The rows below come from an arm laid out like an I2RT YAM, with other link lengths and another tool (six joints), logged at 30 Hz.
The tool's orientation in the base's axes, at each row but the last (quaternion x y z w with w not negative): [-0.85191, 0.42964, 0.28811, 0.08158]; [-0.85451, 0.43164, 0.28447, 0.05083]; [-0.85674, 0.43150, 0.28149, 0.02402]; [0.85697, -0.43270, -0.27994, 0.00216]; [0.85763, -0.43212, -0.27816, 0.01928]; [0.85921, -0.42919, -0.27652, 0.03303]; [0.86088, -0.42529, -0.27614, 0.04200]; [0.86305, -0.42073, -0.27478, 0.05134]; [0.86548, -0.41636, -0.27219, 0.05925]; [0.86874, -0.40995, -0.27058, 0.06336]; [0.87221, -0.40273, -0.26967, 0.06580]
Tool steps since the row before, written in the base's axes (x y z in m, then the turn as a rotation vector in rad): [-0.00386, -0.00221, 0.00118, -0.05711, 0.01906, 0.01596]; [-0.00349, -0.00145, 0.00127, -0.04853, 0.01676, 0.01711]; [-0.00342, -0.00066, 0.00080, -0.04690, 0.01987, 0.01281]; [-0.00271, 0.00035, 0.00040, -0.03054, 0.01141, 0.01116]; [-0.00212, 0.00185, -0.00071, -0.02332, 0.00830, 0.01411]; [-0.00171, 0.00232, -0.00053, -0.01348, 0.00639, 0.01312]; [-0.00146, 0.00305, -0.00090, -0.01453, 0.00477, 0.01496]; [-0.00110, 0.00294, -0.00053, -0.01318, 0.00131, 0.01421]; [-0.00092, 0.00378, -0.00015, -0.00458, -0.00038, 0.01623]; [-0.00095, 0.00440, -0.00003, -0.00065, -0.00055, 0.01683]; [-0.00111, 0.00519, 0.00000, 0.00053, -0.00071, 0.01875]
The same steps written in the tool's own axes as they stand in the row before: [-0.00094, 0.00450, -0.00020, -0.04855, 0.03445, 0.01830]; [-0.00127, 0.00378, 0.00000, -0.04354, 0.02949, 0.01278]; [-0.00153, 0.00315, 0.00072, -0.04287, 0.02545, 0.01653]; [-0.00172, 0.00189, 0.00105, -0.02813, 0.01822, 0.00802]; [-0.00206, 0.00020, 0.00203, -0.02374, 0.01570, 0.00132]; [-0.00234, -0.00039, 0.00173, -0.01714, 0.00953, -0.00314]; [-0.00262, -0.00118, 0.00200, -0.01724, 0.01187, -0.00442]; [-0.00253, -0.00129, 0.00144, -0.01364, 0.01291, -0.00498]; [-0.00325, -0.00186, 0.00107, -0.00887, 0.00874, -0.01137]; [-0.00376, -0.00225, 0.00101, -0.00696, 0.00639, -0.01395]; [-0.00442, -0.00272, 0.00111, -0.00702, 0.00634, -0.01621]
